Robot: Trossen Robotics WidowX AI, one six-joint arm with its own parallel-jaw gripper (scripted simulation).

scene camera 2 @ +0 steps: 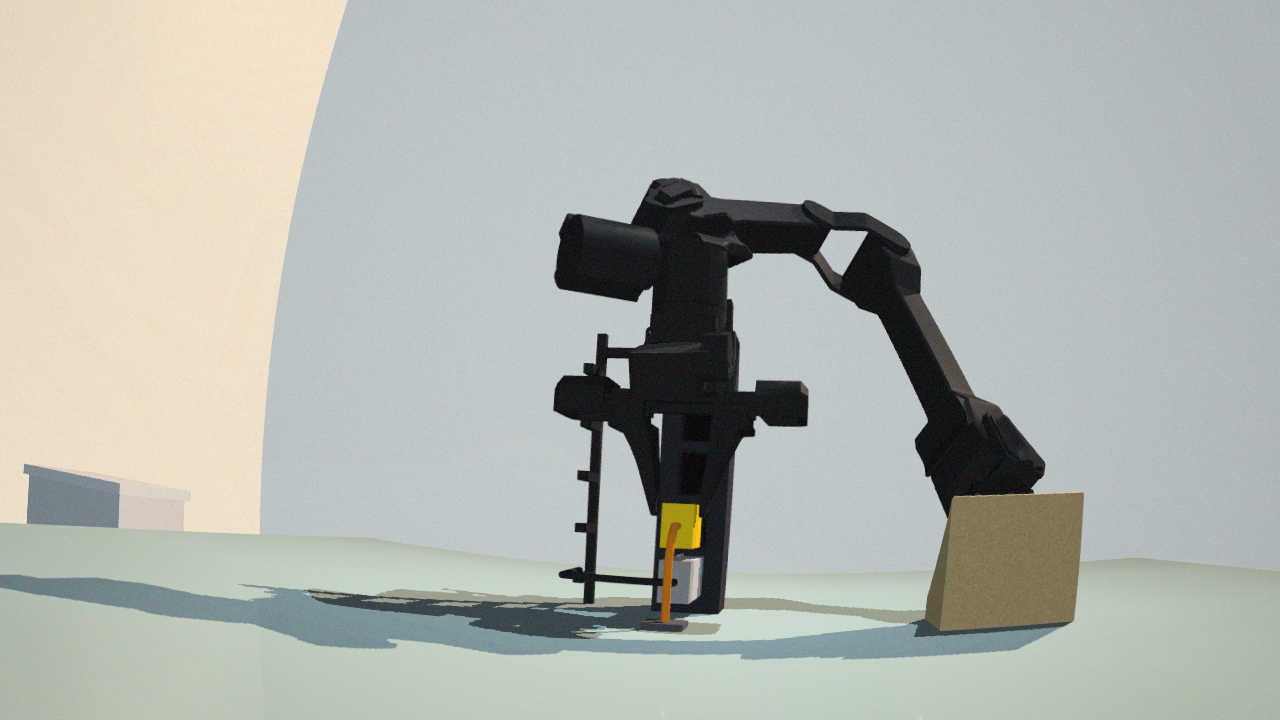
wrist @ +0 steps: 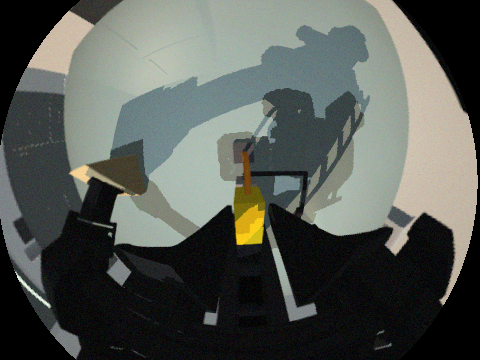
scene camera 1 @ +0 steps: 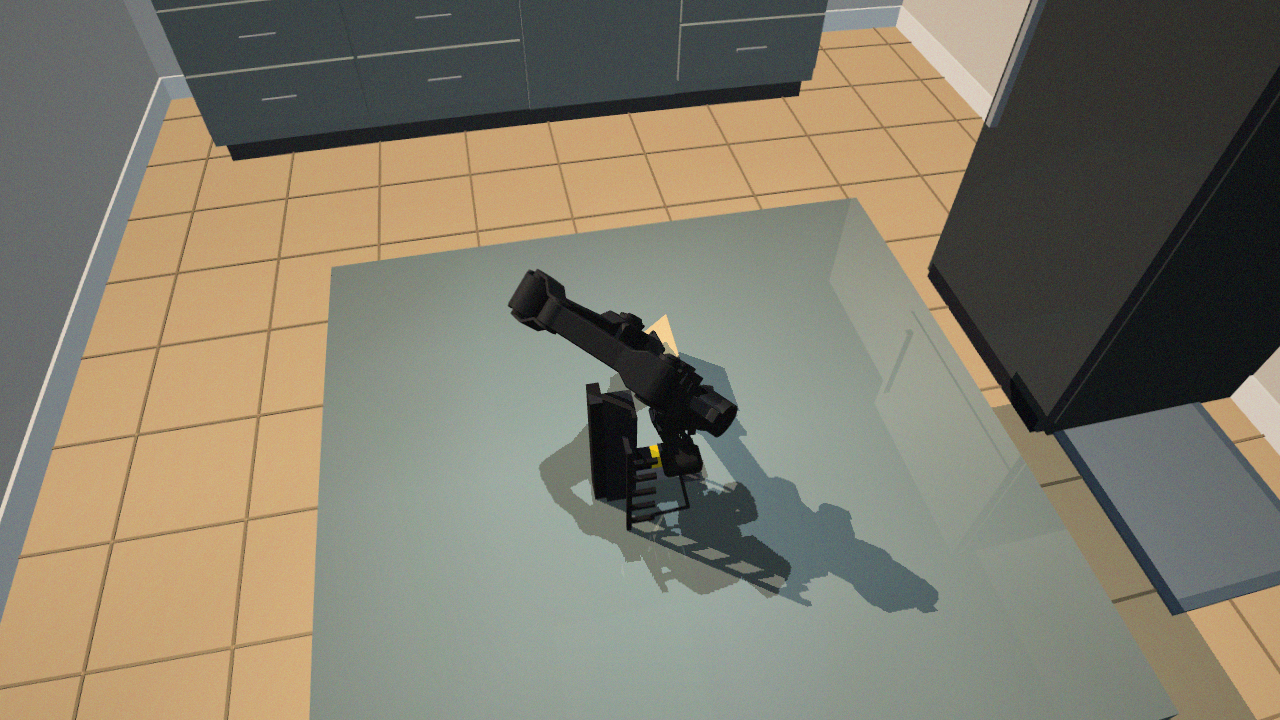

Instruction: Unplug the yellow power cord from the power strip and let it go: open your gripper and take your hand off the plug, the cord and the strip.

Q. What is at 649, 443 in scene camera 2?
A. My gripper.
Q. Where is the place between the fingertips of my gripper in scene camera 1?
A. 669, 452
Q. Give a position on a yellow plug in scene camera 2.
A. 692, 533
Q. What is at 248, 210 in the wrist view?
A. A yellow plug.
